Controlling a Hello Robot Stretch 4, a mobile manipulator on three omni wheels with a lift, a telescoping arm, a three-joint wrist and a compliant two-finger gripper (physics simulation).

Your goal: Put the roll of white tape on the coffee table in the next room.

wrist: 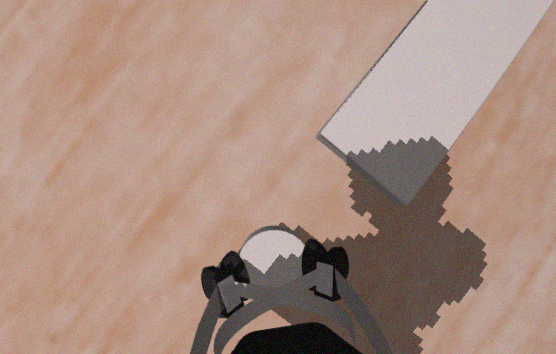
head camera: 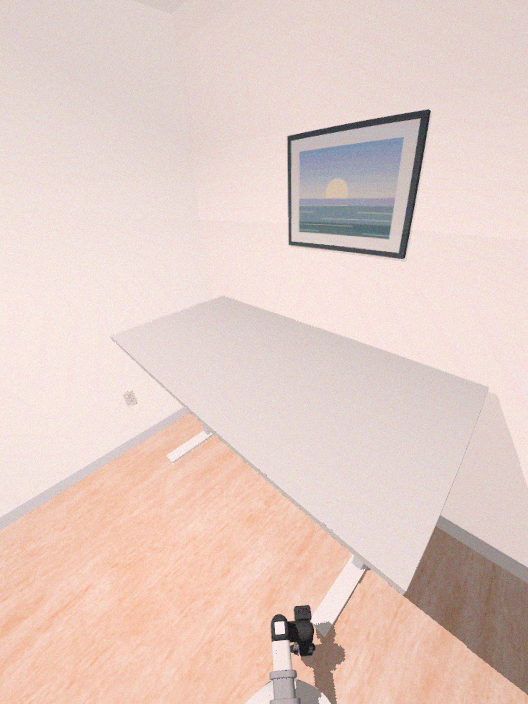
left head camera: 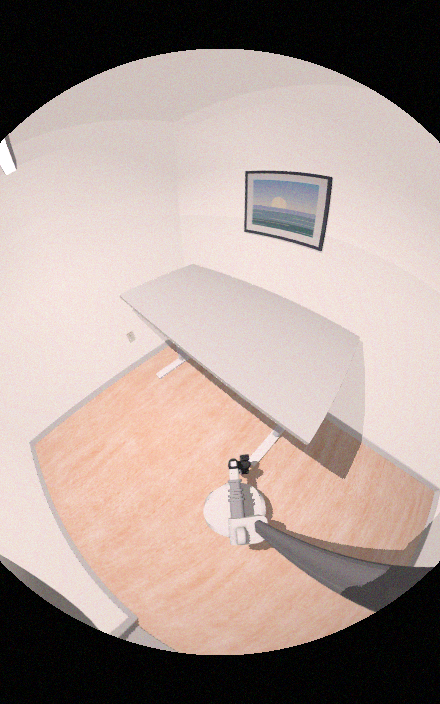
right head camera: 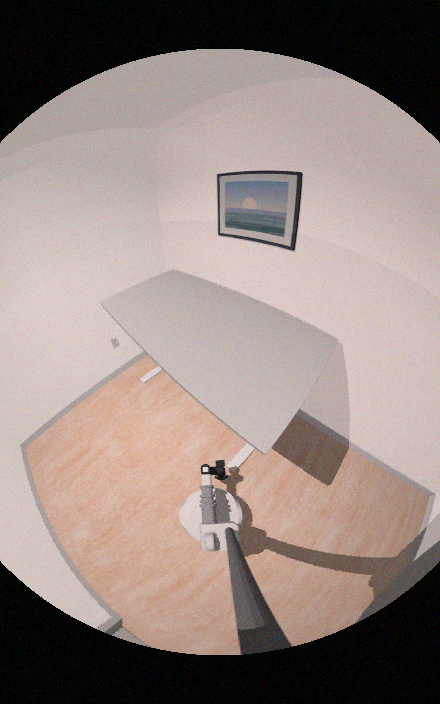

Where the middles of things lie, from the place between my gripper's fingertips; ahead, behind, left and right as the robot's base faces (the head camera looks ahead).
Labels:
My hand is 10 mm below the roll of white tape (wrist: 272,255).

